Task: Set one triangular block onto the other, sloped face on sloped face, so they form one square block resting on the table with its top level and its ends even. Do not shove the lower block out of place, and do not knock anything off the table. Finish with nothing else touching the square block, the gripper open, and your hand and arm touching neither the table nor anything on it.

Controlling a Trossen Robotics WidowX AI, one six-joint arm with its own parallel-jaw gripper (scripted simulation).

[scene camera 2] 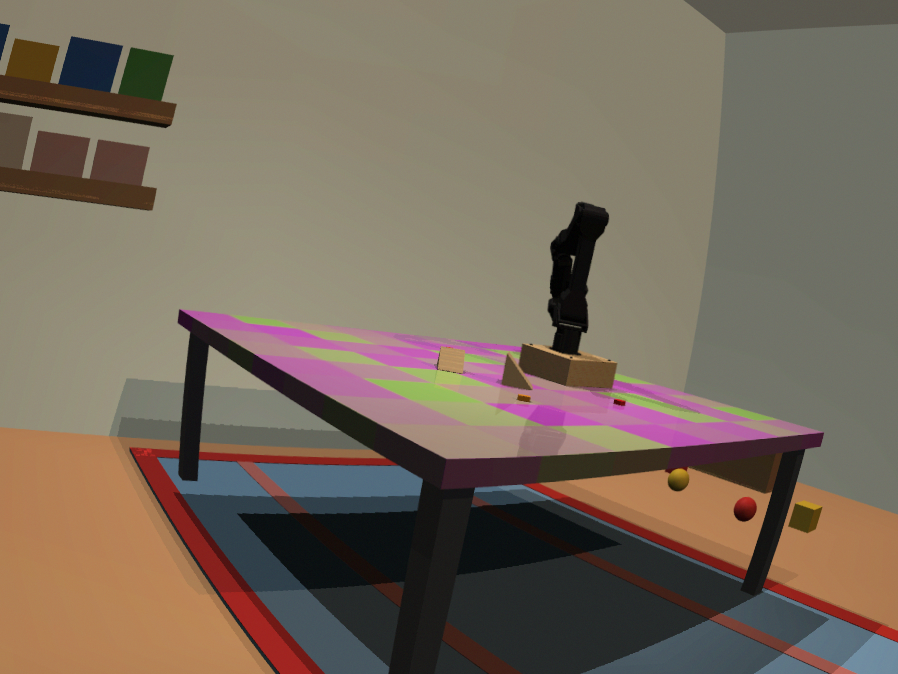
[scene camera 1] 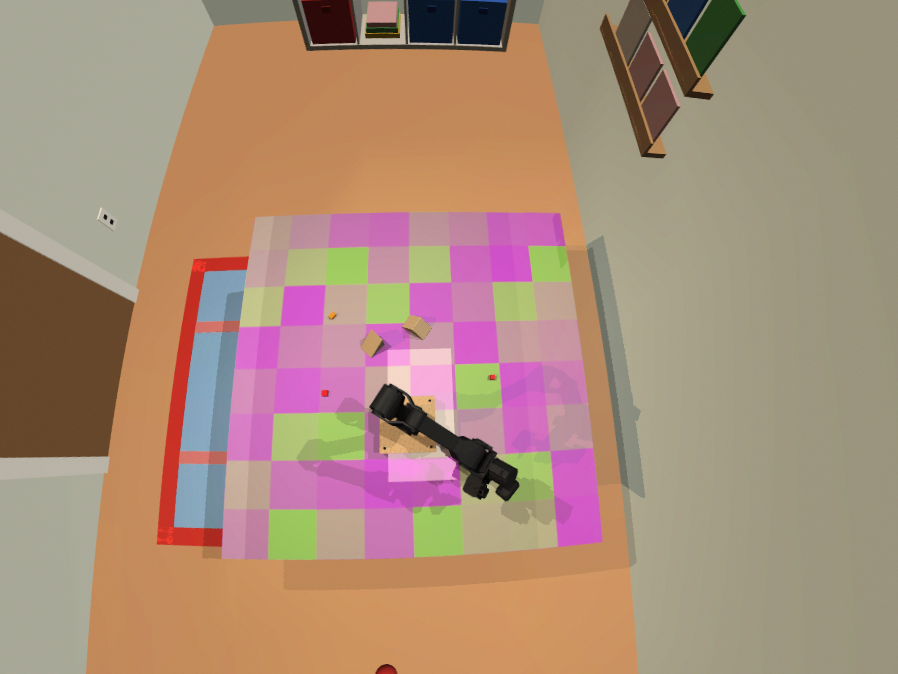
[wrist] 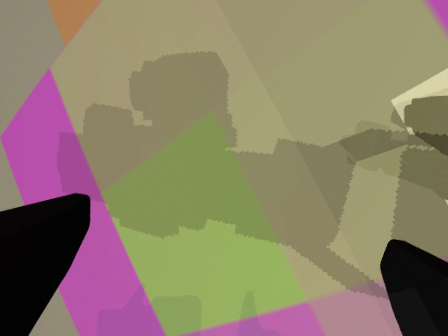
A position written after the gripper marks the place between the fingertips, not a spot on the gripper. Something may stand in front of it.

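Open and holding nothing, the gripper (scene camera 1: 494, 481) is also visible in the wrist view, where the camera shows the gripper (wrist: 241, 233).
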